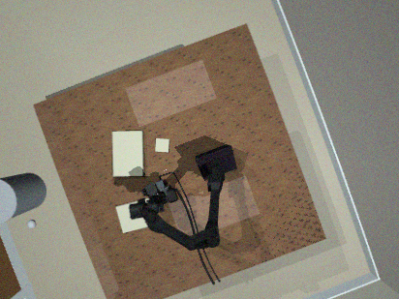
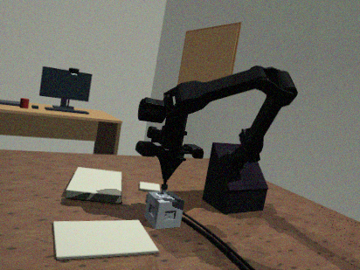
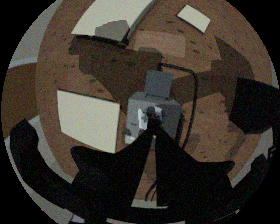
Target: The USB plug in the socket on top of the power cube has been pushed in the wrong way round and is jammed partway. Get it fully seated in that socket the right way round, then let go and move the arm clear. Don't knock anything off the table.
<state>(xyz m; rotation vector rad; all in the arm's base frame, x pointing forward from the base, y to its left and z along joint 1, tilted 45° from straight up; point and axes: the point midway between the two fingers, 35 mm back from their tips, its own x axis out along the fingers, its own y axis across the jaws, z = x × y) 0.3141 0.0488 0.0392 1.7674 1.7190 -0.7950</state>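
Right now my gripper tip is 2 cm above the USB plug. Also, from my gripper tip: thin cream sheet (19 cm ahead, 12 cm below, 8 cm to the left); cream tile (24 cm to the right, 11 cm below, 8 cm behind); thick cream slab (26 cm to the right, 11 cm below, 11 cm ahead).
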